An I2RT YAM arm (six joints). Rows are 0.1 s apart.
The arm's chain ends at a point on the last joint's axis. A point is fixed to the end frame.
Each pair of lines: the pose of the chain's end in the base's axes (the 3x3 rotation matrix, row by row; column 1 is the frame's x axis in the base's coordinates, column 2 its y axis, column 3 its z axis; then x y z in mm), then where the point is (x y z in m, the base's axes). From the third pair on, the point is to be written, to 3 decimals.
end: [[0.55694, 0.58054, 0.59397], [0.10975, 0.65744, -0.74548], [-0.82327, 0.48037, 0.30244]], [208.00, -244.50, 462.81]
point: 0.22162 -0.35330 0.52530
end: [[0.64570, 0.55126, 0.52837], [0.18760, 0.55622, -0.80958], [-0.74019, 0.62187, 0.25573]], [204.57, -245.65, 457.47]
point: 0.20713 -0.36232 0.50552
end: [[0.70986, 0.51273, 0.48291], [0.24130, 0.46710, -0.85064], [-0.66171, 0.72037, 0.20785]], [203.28, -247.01, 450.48]
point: 0.199 -0.368 0.486
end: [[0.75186, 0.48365, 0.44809], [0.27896, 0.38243, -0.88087], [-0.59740, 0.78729, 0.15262]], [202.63, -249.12, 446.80]
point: 0.193 -0.373 0.470
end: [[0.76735, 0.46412, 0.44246], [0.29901, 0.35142, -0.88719], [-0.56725, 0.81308, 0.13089]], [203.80, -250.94, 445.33]
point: 0.193 -0.375 0.464
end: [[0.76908, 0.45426, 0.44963], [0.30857, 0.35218, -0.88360], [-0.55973, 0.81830, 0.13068]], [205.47, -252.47, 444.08]
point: 0.196 -0.377 0.462
